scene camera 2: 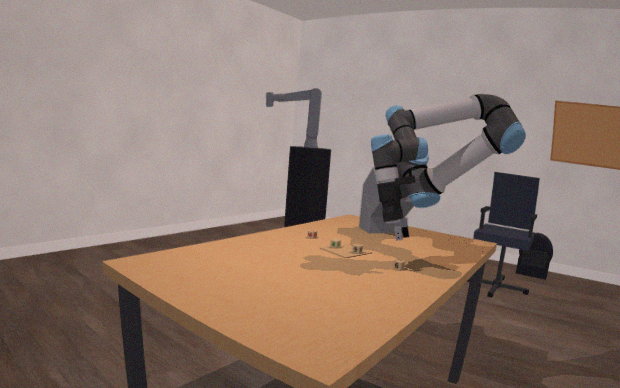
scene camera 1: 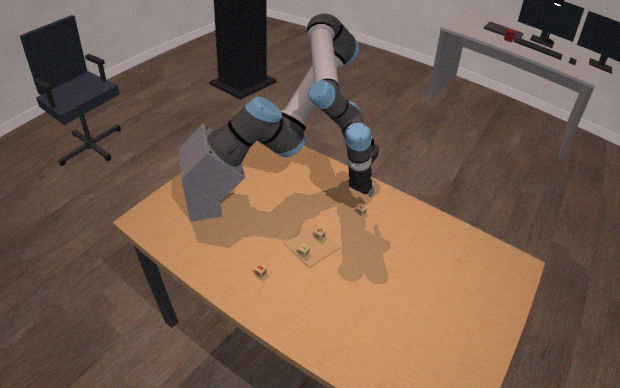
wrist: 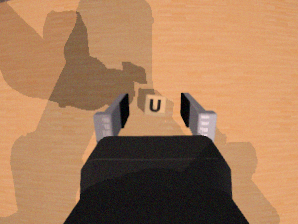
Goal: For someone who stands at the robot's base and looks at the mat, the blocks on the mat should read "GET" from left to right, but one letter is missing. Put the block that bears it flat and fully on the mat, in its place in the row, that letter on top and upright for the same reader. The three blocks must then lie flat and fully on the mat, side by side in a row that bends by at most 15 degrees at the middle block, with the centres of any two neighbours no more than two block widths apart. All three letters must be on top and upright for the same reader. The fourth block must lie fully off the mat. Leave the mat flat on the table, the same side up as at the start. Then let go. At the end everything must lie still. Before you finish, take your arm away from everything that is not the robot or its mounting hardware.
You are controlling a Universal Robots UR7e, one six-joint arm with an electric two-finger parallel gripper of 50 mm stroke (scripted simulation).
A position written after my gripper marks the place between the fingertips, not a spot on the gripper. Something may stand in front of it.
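Observation:
My gripper (scene camera 2: 402, 238) is there for me to see, and the wrist view gives me a sight of the gripper (wrist: 154, 103) too.

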